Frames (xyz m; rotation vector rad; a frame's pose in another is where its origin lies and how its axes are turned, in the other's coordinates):
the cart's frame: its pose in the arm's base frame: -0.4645 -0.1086 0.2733 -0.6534 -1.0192 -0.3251
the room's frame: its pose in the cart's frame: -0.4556 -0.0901 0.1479 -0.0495 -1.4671 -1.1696
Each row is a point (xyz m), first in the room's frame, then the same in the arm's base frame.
Working: the room's frame: its pose in the arm's base frame: -0.8408 -0.1036 -0.0365 -0.1605 -2.7956 -0.9321

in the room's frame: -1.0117 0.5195 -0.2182
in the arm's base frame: 0.2625 0.1357 0.2216
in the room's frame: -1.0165 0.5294 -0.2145
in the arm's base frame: 0.2682 0.1457 0.2234
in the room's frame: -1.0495 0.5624 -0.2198
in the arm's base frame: 0.3066 0.1673 0.2397
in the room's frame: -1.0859 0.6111 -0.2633
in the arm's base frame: 0.3563 0.1784 0.2945
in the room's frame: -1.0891 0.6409 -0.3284
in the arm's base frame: 0.3737 0.1627 0.3622
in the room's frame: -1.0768 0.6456 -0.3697
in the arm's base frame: 0.3684 0.1420 0.4000
